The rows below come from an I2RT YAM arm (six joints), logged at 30 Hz.
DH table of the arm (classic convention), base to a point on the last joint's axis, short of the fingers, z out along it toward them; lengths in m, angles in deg. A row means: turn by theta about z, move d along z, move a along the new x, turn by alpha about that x. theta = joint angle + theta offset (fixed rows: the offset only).
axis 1: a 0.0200; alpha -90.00; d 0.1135; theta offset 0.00
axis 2: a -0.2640; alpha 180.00; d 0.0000; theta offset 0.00
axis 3: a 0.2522; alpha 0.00; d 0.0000; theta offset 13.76
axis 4: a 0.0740; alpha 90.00; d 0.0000; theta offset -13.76
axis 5: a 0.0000; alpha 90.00; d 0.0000; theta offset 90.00
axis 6: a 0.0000; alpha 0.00; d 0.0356; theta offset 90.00
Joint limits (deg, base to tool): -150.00..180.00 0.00..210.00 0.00..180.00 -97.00..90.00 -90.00..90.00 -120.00..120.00
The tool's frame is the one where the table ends.
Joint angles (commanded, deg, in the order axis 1, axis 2, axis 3, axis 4, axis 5, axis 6), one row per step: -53.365 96.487 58.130 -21.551 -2.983 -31.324; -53.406 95.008 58.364 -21.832 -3.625 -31.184; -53.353 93.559 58.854 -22.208 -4.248 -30.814; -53.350 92.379 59.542 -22.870 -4.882 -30.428; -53.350 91.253 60.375 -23.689 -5.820 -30.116; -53.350 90.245 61.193 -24.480 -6.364 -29.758; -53.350 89.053 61.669 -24.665 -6.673 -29.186; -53.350 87.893 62.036 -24.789 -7.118 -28.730; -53.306 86.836 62.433 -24.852 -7.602 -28.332; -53.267 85.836 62.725 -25.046 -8.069 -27.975; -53.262 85.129 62.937 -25.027 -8.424 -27.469; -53.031 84.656 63.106 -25.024 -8.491 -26.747; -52.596 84.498 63.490 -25.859 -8.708 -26.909
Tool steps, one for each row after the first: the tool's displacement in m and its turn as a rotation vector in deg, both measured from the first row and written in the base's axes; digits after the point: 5 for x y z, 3 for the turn. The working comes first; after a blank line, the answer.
Tool pose at each row, in the base's axes (x y z in m, rotation vector in deg; the steps are taken from these numbers as rounded here): 0.20083 -0.26697 0.17605 28.362 151.266 -24.904; 0.20012 -0.26575 0.18506 28.019 149.731 -25.367; 0.20010 -0.26456 0.19509 27.805 148.029 -25.838; 0.20000 -0.26374 0.20440 27.724 146.619 -26.001; 0.20002 -0.26279 0.21405 27.397 145.180 -25.810; 0.19980 -0.26193 0.22302 27.326 143.973 -25.923; 0.19911 -0.26068 0.23182 27.510 142.405 -26.533; 0.19827 -0.25909 0.23993 27.479 140.896 -26.964; 0.19775 -0.25748 0.24772 27.286 139.414 -27.333; 0.19692 -0.25552 0.25444 27.118 138.205 -27.504; 0.19633 -0.25431 0.25941 27.260 137.117 -27.610; 0.19686 -0.25279 0.26285 27.609 136.326 -27.586; 0.19837 -0.25055 0.26478 26.853 136.621 -27.030

-0.00071 0.00122 0.00901 -0.771 -1.349 0.168; -0.00073 0.00241 0.01904 -1.575 -2.847 0.241; -0.00083 0.00323 0.02835 -2.077 -4.142 0.270; -0.00081 0.00418 0.03800 -2.397 -5.570 0.537; -0.00103 0.00504 0.04697 -2.813 -6.685 0.565; -0.00172 0.00629 0.05577 -3.620 -7.994 0.313; -0.00256 0.00788 0.06388 -4.334 -9.301 0.246; -0.00308 0.00949 0.07167 -5.035 -10.602 0.307; -0.00391 0.01145 0.07839 -5.522 -11.700 0.386; -0.00450 0.01266 0.08336 -5.873 -12.690 0.246; -0.00397 0.01418 0.08680 -6.012 -13.430 -0.024; -0.00246 0.01642 0.08873 -5.688 -13.342 0.650
